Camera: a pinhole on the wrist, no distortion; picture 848 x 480 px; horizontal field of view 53.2 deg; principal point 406.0 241.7 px. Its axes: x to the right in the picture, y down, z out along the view. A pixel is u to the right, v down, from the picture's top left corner.
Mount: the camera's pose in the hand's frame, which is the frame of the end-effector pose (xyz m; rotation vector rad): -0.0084 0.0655 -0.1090 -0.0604 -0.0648 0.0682
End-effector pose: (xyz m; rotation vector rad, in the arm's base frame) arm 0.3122 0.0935 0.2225 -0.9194 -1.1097 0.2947
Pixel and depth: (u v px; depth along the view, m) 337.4 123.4 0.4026
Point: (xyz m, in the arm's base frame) 0.0368 0.2149 0.1984
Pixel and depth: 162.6 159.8 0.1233
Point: 0.2916 0.1033 0.1474
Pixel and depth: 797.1 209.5 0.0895
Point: 0.3549 0.1450 0.1842
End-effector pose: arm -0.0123 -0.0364 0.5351 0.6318 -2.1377 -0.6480
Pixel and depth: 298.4 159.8 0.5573
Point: -0.3147 0.1671 0.2532
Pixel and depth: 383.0 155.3 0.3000
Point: -0.1576 0.0684 0.4437
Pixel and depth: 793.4 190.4 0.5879
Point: -0.5515 0.0018 0.4358
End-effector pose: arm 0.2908 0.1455 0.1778 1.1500 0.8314 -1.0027
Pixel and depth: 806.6 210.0 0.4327
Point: 0.4408 -0.2063 0.1281
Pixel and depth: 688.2 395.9 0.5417
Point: 0.5417 -0.2839 0.2254
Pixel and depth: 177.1 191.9 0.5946
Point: 0.2831 -0.2713 0.4901
